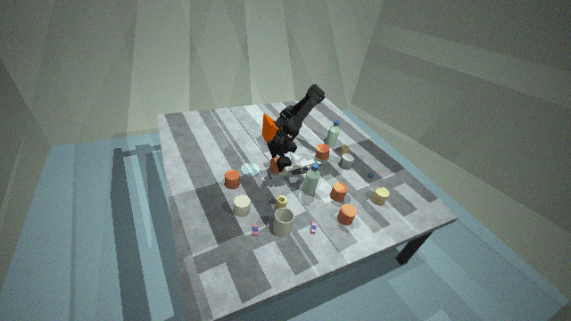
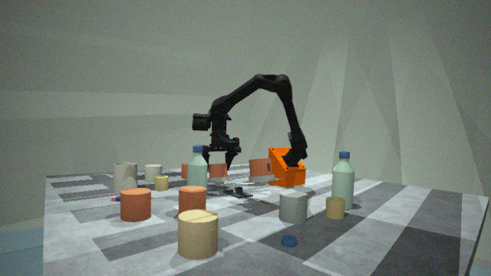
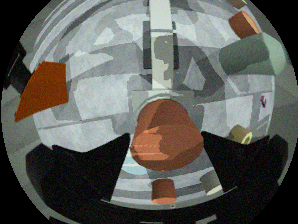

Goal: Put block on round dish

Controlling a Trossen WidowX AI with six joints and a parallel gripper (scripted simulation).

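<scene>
The small grey block lies 1 cm to the left of my gripper tip and 2 cm below it. Round my gripper tip: grey cylinder: 2 cm ahead, 44 cm to the left, 3 cm below; pale blue round dish: 6 cm behind, 12 cm to the right, 6 cm below; blue cap: 13 cm ahead, 52 cm to the left, 6 cm below.
</scene>
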